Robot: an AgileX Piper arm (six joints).
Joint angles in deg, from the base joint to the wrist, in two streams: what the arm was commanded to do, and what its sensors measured. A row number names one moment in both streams.
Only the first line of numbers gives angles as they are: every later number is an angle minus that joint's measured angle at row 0.
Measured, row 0:
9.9 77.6 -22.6 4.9 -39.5 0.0
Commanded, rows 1 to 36:
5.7 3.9 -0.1 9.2 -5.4 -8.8
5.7 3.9 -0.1 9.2 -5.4 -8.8
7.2 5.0 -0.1 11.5 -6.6 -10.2
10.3 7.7 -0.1 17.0 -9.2 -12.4
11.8 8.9 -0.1 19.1 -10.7 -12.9
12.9 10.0 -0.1 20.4 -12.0 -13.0
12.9 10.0 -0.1 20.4 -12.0 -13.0
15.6 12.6 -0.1 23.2 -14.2 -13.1
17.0 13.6 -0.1 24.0 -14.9 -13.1
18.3 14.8 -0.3 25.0 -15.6 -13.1
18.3 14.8 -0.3 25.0 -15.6 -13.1
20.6 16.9 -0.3 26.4 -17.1 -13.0
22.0 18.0 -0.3 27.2 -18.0 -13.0
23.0 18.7 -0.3 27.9 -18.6 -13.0
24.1 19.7 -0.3 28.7 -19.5 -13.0
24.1 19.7 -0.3 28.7 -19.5 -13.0
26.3 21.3 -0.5 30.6 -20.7 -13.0
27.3 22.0 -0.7 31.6 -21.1 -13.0
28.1 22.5 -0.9 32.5 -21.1 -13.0
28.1 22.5 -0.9 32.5 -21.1 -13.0
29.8 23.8 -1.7 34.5 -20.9 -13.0
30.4 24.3 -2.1 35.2 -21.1 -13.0
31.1 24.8 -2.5 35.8 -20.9 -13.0
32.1 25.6 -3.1 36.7 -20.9 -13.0
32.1 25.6 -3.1 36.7 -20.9 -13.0
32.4 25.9 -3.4 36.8 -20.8 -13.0
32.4 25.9 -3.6 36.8 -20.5 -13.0
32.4 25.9 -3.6 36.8 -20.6 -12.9
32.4 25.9 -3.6 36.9 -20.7 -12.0
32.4 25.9 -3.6 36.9 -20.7 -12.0
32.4 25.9 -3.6 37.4 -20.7 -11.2
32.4 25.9 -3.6 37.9 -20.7 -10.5
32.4 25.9 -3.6 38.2 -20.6 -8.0
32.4 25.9 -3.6 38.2 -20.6 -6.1
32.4 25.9 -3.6 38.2 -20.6 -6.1
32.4 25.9 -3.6 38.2 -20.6 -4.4
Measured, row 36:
32.3 25.9 -3.0 38.1 -20.3 -8.8
